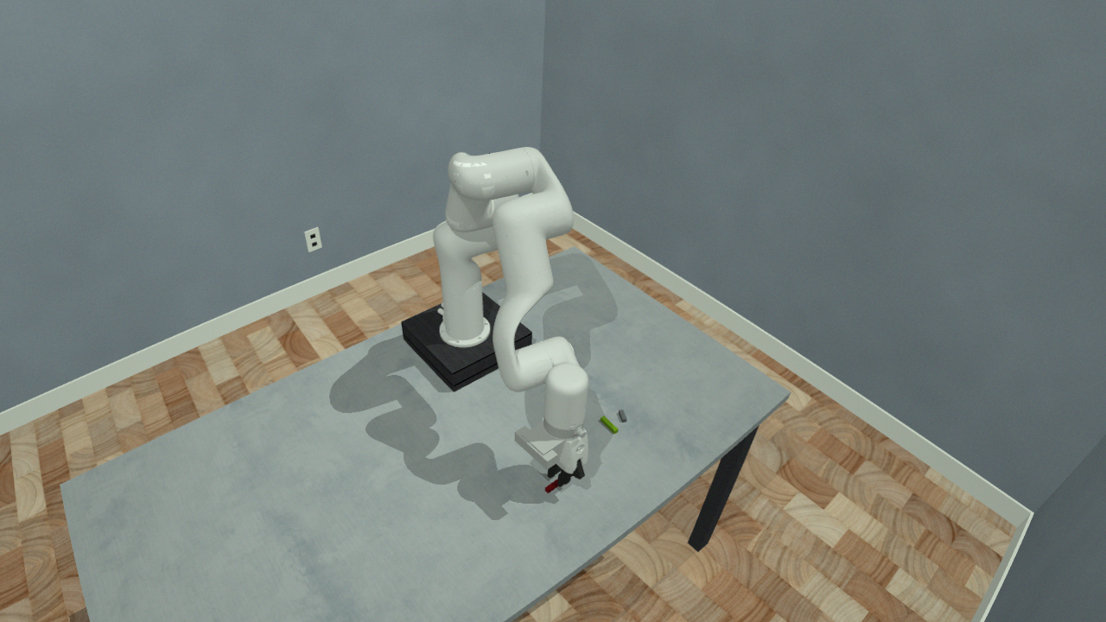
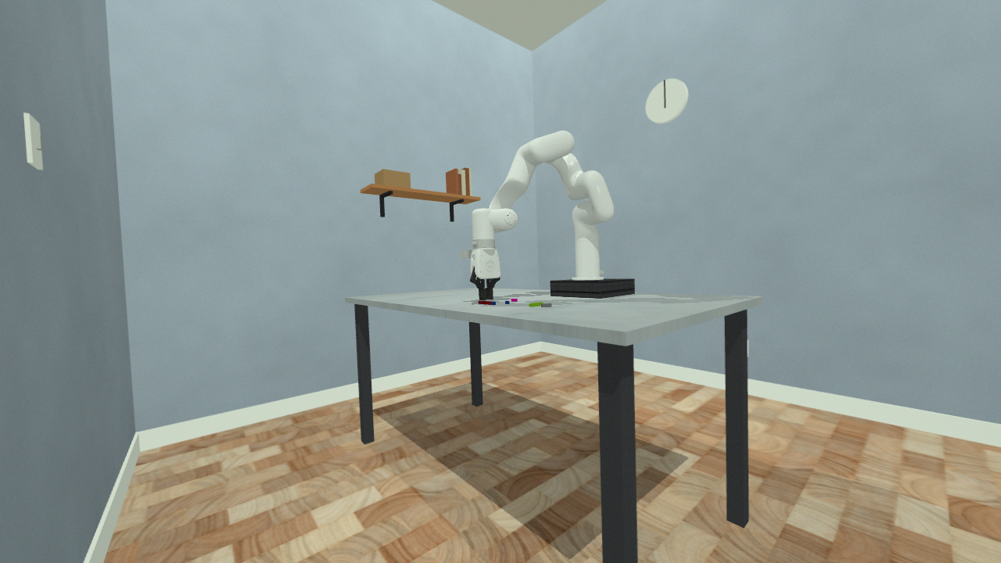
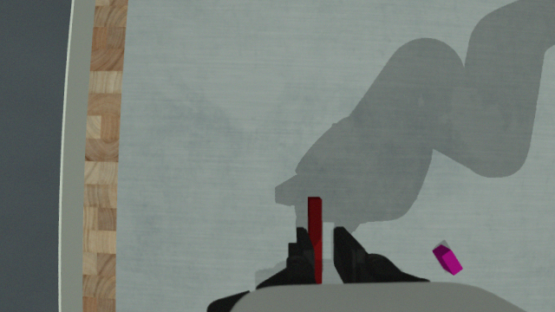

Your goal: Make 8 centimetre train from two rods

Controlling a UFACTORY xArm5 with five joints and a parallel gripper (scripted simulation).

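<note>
Right now my hand is 30 mm above the red rod. Round my hand: lime rod (20 mm behind, 200 mm to the left, 30 mm below); magenta rod (110 mm behind, 30 mm to the left, 30 mm below); grey rod (20 mm behind, 240 mm to the left, 30 mm below).
</note>
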